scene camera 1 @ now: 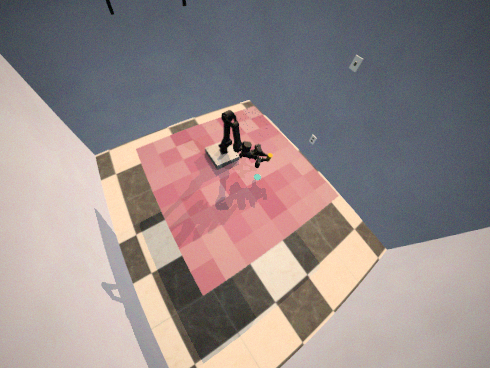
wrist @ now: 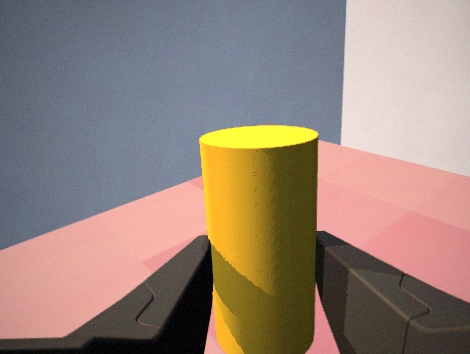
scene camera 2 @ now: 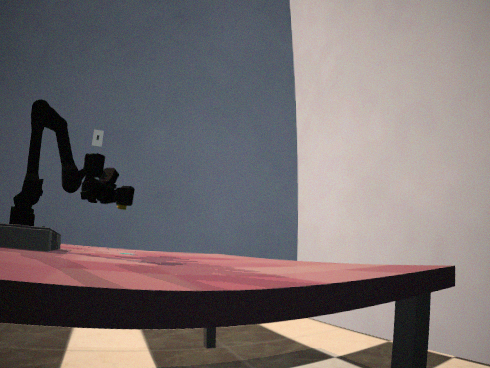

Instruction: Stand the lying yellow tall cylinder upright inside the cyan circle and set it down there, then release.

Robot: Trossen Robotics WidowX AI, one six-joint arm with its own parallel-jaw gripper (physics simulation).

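Frame: origin at the arm's base, x down, y left, z ahead, level; millimetres.
Where they show: gripper, fingertip midpoint: (scene camera 1: 268, 157) (wrist: 261, 246); arm's base, origin of the base link: (scene camera 1: 223, 151) (scene camera 2: 20, 228).
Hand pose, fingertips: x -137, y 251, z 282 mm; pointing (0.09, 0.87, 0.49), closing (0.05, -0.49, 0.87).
Observation:
Things, the pixels of their top centre, and the offset from my fingertips. "spot": a spot on its surface instead. Level surfaces: height alone.
- yellow tall cylinder, middle of its top: (wrist: 255, 132) (scene camera 2: 123, 190) (scene camera 1: 269, 154) dx -38, dy -1, dz +0 mm
- cyan circle, surface spot: (scene camera 2: 127, 253) (scene camera 1: 258, 176) spot: dx +186, dy -64, dz +32 mm
- pink patchwork table top, its level: dx +187 mm
The yellow tall cylinder (scene camera 1: 270, 156) (scene camera 2: 121, 206) (wrist: 262, 210) is held about upright between the two dark fingers, well above the table. In the wrist view its flat top and most of its side show. My gripper (scene camera 1: 266, 161) (scene camera 2: 125, 196) (wrist: 261, 246) is shut on it. The cyan circle (scene camera 1: 257, 177) (scene camera 2: 127, 253) lies flat on the table; in scene camera 1 it shows a little below the gripper in the picture. The circle does not show in the wrist view.
The pink patchwork table top (scene camera 1: 272, 200) (scene camera 2: 300, 272) (wrist: 125, 240) carries the arm's grey base (scene camera 1: 220, 159) (scene camera 2: 30, 237) near one side. Shadows of the arm fall across it. A blue-grey wall with outlets stands behind, and a pale wall stands beside it.

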